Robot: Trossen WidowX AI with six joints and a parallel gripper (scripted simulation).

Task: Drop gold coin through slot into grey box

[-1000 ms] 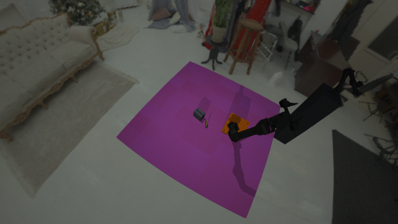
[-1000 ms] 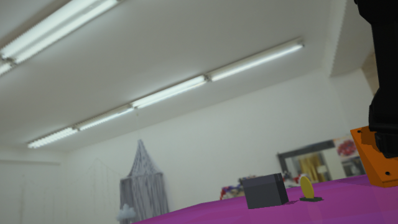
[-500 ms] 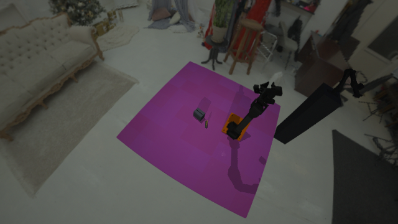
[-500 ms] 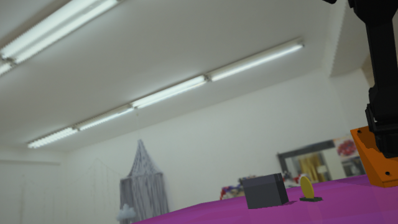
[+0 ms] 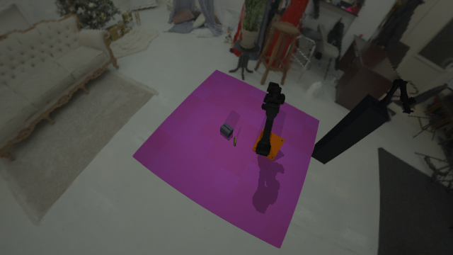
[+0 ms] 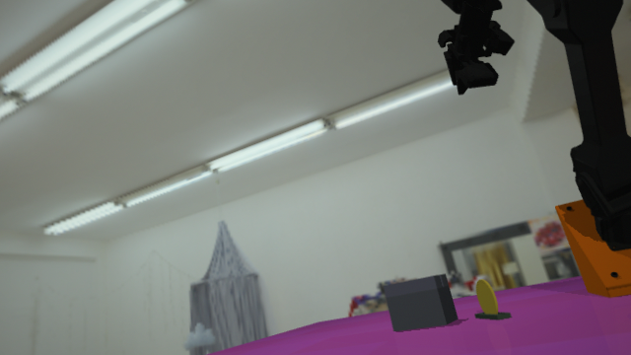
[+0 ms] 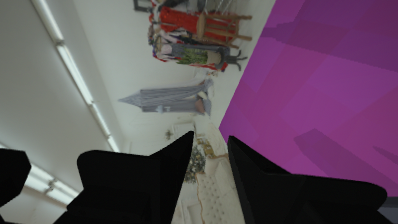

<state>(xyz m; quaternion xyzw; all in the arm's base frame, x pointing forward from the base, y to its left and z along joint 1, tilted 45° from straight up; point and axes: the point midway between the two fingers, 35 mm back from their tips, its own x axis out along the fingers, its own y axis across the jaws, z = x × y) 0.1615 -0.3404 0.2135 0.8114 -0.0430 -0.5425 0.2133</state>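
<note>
Right now the gold coin is 60 mm ahead of my gripper tip, 200 mm to the left of it and 440 mm below it.
</note>
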